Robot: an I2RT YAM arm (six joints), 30 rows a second.
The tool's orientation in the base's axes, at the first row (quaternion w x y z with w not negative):
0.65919, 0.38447, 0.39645, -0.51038
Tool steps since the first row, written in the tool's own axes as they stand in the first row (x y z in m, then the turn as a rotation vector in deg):
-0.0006, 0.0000, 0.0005, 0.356, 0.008, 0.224
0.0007, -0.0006, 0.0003, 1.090, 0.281, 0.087
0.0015, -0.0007, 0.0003, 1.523, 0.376, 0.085
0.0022, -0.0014, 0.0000, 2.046, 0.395, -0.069
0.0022, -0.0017, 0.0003, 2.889, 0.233, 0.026
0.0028, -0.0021, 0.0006, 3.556, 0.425, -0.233
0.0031, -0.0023, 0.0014, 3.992, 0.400, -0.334
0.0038, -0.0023, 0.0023, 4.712, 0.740, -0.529
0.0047, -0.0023, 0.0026, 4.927, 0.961, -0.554
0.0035, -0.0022, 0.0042, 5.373, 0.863, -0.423
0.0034, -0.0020, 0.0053, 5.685, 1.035, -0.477
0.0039, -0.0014, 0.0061, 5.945, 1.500, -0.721
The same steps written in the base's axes. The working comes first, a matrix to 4 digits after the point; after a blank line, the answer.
The tool's axes in the first row as the columns of a matrix, in the base's axes (used below as rounded here):
0.1647, 0.9777, 0.1302
-0.3680, 0.1834, -0.9115
-0.9151, 0.1022, 0.3900

0.0000, -0.0002, 0.0007, 0.096, -0.334, -0.238
-0.0004, -0.0006, -0.0006, 0.466, -0.429, -0.935
-0.0004, -0.0010, -0.0013, 0.630, -0.569, -1.322
-0.0010, -0.0011, -0.0022, 0.714, -0.618, -1.859
-0.0013, -0.0014, -0.0021, 0.707, -1.044, -2.610
-0.0015, -0.0020, -0.0025, 0.971, -1.018, -3.302
-0.0016, -0.0028, -0.0025, 1.005, -1.091, -3.742
-0.0013, -0.0039, -0.0028, 1.431, -1.116, -4.443
-0.0011, -0.0045, -0.0035, 1.679, -1.132, -4.627
-0.0010, -0.0055, -0.0018, 1.674, -1.433, -4.994
-0.0007, -0.0064, -0.0012, 1.886, -1.467, -5.283
0.0001, -0.0073, -0.0013, 2.352, -1.255, -5.568

